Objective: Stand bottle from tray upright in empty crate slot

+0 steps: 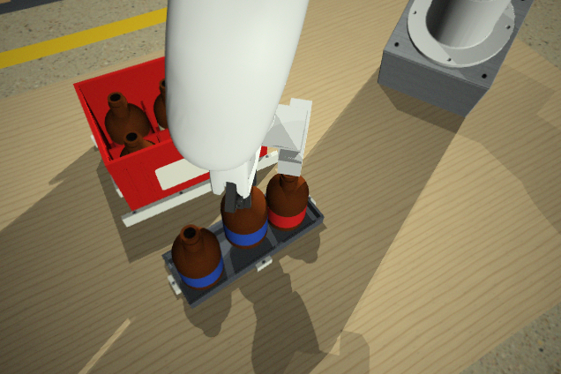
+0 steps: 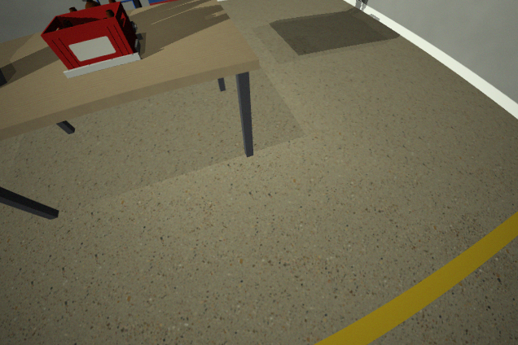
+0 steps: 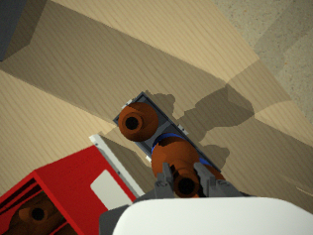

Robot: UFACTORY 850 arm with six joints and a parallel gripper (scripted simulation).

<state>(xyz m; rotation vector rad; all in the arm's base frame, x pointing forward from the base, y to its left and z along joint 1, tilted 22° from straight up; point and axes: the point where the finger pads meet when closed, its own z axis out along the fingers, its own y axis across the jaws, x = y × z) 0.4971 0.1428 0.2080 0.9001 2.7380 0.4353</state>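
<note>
My gripper is now 9 cm short of the blue-banded bottle, 2 cm to the right of it and 11 cm above it. From my hand the other things lie so: grey tray: 18 cm below; red crate: 4 cm ahead, 23 cm to the right, 11 cm below.
</note>
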